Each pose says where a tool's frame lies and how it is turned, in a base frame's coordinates. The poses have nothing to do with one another.
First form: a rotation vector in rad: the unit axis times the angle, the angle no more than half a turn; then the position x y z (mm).
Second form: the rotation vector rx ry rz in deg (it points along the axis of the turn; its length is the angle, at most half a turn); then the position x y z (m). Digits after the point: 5 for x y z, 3 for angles.
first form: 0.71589 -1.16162 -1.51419 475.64 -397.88 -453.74
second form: 41.017 -66.556 -86.757 0.47564 -0.39788 -0.45374
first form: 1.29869 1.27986 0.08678 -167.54 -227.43 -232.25
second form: 74.409 73.331 4.972 -0.16754 -0.22743 -0.23225
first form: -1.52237 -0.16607 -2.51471 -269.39 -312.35 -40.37
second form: -87.225 -9.515 -144.082 -0.26939 -0.31235 -0.04037
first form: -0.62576 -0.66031 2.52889 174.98 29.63 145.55
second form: -35.853 -37.833 144.895 0.17498 0.02963 0.14555
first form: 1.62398 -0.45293 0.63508 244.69 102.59 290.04
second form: 93.047 -25.951 36.387 0.24469 0.10259 0.29004
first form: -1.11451 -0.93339 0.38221 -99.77 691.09 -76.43
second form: -63.857 -53.479 21.899 -0.09977 0.69109 -0.07643
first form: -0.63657 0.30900 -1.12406 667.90 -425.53 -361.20
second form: -36.473 17.704 -64.404 0.66790 -0.42553 -0.36120
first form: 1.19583 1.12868 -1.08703 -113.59 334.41 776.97
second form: 68.516 64.669 -62.282 -0.11359 0.33441 0.77697
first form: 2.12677 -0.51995 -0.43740 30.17 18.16 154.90
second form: 121.855 -29.791 -25.061 0.03017 0.01816 0.15490
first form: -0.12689 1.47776 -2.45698 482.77 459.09 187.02
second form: -7.270 84.669 -140.775 0.48277 0.45909 0.18702
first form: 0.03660 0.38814 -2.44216 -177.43 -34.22 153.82
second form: 2.097 22.239 -139.925 -0.17743 -0.03422 0.15382
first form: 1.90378 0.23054 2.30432 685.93 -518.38 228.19
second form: 109.079 13.209 132.028 0.68593 -0.51838 0.22819
